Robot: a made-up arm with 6 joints.
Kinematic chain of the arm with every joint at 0, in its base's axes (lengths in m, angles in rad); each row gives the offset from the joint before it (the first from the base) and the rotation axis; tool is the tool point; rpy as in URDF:
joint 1: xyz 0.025 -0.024 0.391 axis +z
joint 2: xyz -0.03 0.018 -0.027 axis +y
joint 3: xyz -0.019 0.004 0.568 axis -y
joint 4: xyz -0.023 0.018 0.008 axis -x
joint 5: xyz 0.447 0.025 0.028 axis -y
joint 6: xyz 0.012 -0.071 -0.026 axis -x
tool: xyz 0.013 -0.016 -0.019 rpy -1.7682 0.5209 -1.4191
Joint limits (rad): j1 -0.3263..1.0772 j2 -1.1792..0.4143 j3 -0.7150..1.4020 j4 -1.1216..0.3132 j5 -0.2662..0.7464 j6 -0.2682..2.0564
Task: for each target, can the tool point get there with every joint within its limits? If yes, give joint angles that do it. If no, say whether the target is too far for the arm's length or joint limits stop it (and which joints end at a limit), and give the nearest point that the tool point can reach.
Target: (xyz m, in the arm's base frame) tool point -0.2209 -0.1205 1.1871
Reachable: yes | joints 0.2893 -0.7456 0.5034 -0.6167 0.0364 1.1194
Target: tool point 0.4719 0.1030 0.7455
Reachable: yes | joints 0.2542 0.1718 -0.1270 -0.9009 0.0487 0.1329
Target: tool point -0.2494 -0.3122 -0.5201
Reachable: no: joint limits stop it (at a limit: joint 1, joint 2, joint 3, joint 4, joint 5) | nearest point 0.3452 -0.1379 0.4491 | short by 1.150 m
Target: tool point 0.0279 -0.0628 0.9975
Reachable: yes | joints 0.7513 -0.7187 -0.2342 0.0487 0.0448 0.6806
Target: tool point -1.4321 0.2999 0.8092
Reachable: no: too far | nearest point -0.9349 0.1894 0.7844 | short by 0.510 m
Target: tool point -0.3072 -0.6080 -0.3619
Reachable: no: joint limits stop it (at a limit: joint 1, joint 2, joint 3, joint 4, joint 5) | nearest point 0.3415 -0.1426 0.4534 | short by 1.141 m
